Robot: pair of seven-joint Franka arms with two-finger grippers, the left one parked.
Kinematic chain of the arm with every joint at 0, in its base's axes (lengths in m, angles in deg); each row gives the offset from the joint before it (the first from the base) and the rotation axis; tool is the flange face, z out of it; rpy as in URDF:
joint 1: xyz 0 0 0.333 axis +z
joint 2: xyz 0 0 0 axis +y
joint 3: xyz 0 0 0.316 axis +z
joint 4: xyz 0.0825 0 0 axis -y
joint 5: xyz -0.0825 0 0.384 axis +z
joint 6: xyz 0 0 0 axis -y
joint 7: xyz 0.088 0 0 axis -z
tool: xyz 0 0 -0.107 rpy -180 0 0
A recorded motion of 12 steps. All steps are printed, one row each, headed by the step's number.
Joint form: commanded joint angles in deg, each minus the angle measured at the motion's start. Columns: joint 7, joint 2, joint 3, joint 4, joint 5, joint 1, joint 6.
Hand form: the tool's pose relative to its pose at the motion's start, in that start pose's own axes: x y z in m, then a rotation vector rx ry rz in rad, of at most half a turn. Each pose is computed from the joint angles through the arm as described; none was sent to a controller.
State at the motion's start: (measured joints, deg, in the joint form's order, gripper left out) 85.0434 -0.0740 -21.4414 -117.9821 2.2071 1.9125 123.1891
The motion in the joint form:
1: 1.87 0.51 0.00 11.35 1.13 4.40 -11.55
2: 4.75 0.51 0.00 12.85 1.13 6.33 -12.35
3: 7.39 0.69 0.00 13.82 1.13 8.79 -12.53
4: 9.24 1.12 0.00 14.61 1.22 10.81 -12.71
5: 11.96 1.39 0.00 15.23 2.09 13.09 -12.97
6: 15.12 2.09 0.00 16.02 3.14 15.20 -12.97
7: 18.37 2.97 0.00 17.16 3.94 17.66 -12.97
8: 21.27 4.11 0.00 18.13 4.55 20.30 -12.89
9: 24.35 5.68 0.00 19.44 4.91 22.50 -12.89
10: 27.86 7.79 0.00 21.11 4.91 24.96 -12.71
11: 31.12 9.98 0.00 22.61 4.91 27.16 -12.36
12: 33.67 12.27 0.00 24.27 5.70 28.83 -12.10
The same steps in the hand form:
1: -0.0477 -0.0225 -0.0684 -0.0135 -0.0260 -0.0432
2: -0.0674 -0.0248 -0.0792 -0.0033 -0.0292 -0.0277
3: -0.0927 -0.0259 -0.0847 0.0052 -0.0328 -0.0251
4: -0.1140 -0.0263 -0.0865 0.0069 -0.0355 -0.0279
5: -0.1385 -0.0245 -0.0885 0.0044 -0.0524 -0.0154
6: -0.1625 -0.0237 -0.0881 0.0010 -0.0690 0.0087
7: -0.1904 -0.0223 -0.0889 0.0000 -0.0818 0.0263
8: -0.2203 -0.0193 -0.0859 -0.0063 -0.0887 0.0337
9: -0.2470 -0.0177 -0.0811 -0.0126 -0.0873 0.0497
10: -0.2776 -0.0160 -0.0740 -0.0152 -0.0774 0.0659
11: -0.3059 -0.0135 -0.0646 -0.0172 -0.0662 0.0821
12: -0.3305 -0.0122 -0.0550 -0.0230 -0.0653 0.0993

